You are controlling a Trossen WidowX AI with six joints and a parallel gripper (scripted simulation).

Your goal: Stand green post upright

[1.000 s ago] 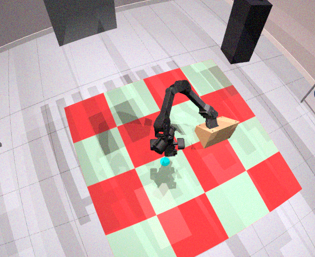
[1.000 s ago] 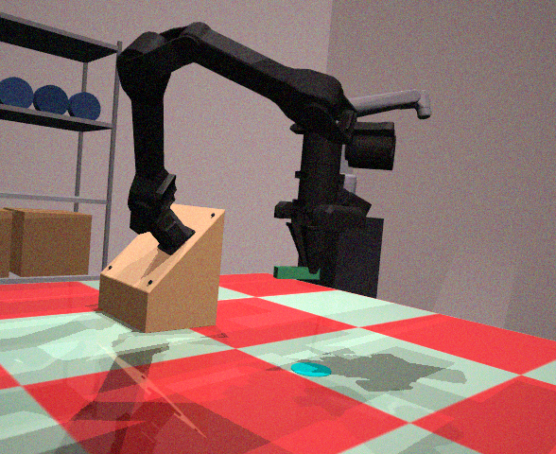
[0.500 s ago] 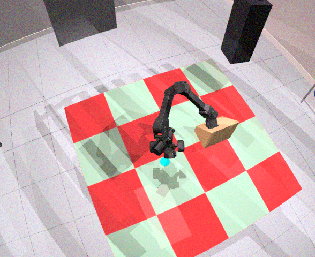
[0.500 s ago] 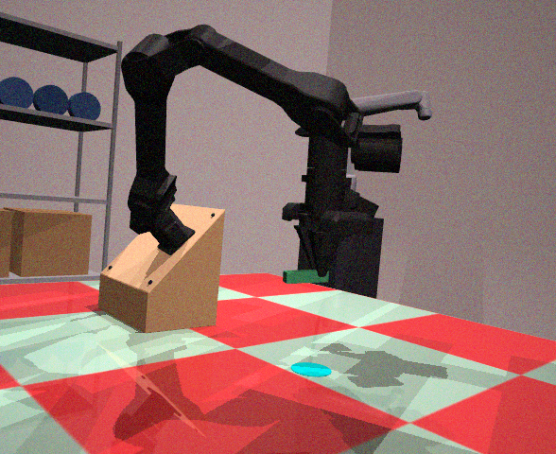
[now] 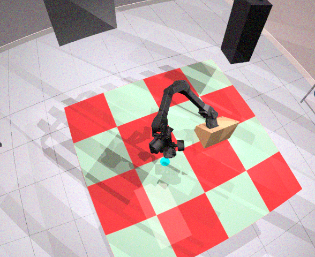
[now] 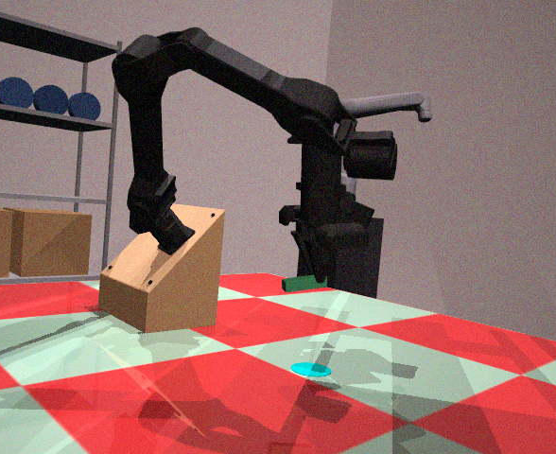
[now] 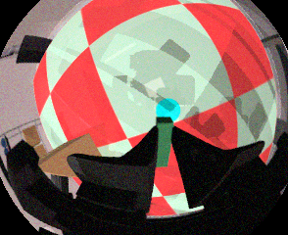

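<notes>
Now: the cyan circle 1 cm ahead of my gripper tip, 1 cm to the right of it and 13 cm below it. From my gripper tip the other things lie so: green post 1 cm behind, 2 cm to the right.
</notes>
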